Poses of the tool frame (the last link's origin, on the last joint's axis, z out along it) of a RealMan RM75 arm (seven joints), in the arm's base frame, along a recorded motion.
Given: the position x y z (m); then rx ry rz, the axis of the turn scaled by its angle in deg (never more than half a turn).
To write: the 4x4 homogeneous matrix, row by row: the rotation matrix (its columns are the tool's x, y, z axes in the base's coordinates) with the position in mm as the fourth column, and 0 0 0 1 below. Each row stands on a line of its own. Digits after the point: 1 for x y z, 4 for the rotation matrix.
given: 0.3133, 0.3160, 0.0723, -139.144, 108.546, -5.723
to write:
0.2427, -0.9661, 0.0878, 313.3
-0.9700, -0.2430, 0.0074, 316.0
0.0142, -0.0870, -0.9961, 72.3
0, 0, 0, 1

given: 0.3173, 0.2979, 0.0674, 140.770, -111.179, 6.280
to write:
0.2302, -0.9719, 0.0494, 317.3
-0.9713, -0.2326, -0.0503, 297.9
0.0604, -0.0364, -0.9975, 67.4
0, 0, 0, 1

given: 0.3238, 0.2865, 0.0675, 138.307, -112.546, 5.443
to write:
0.2023, -0.9789, 0.0296, 323.8
-0.9772, -0.2037, -0.0602, 286.5
0.0650, -0.0168, -0.9977, 67.5
0, 0, 0, 1

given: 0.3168, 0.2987, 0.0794, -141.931, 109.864, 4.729
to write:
0.2498, -0.9676, -0.0368, 316.8
-0.9672, -0.2511, 0.0385, 298.7
-0.0465, 0.0260, -0.9986, 79.4
0, 0, 0, 1

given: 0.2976, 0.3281, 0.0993, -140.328, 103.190, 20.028
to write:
0.2823, -0.9498, -0.1346, 297.6
-0.9312, -0.3051, 0.1994, 328.1
-0.2304, 0.0691, -0.9706, 99.3
0, 0, 0, 1

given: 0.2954, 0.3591, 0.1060, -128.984, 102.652, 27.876
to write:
0.2005, -0.9726, -0.1179, 295.4
-0.8986, -0.2305, 0.3733, 359.1
-0.3902, 0.0311, -0.9202, 106.0
0, 0, 0, 1

